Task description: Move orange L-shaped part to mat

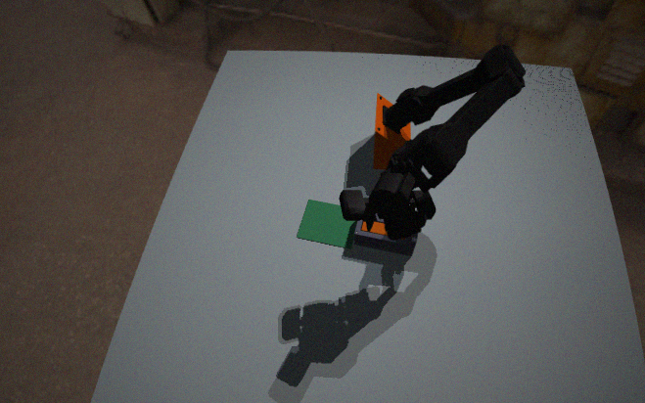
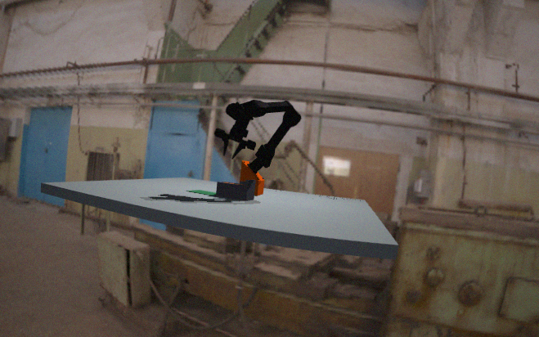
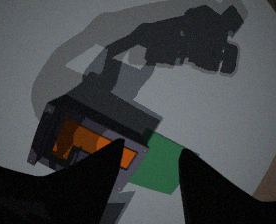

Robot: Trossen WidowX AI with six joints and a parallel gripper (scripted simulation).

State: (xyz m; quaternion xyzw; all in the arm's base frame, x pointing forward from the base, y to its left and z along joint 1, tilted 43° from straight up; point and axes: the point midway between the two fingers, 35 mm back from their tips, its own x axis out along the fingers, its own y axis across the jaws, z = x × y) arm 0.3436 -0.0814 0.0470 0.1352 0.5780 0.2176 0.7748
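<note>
The orange L-shaped part is 13 cm below my gripper tip, 7 cm behind it and 4 cm to the left of it. Also, from my gripper tip: green mat: 19 cm below, 12 cm to the right, 10 cm behind.
</note>
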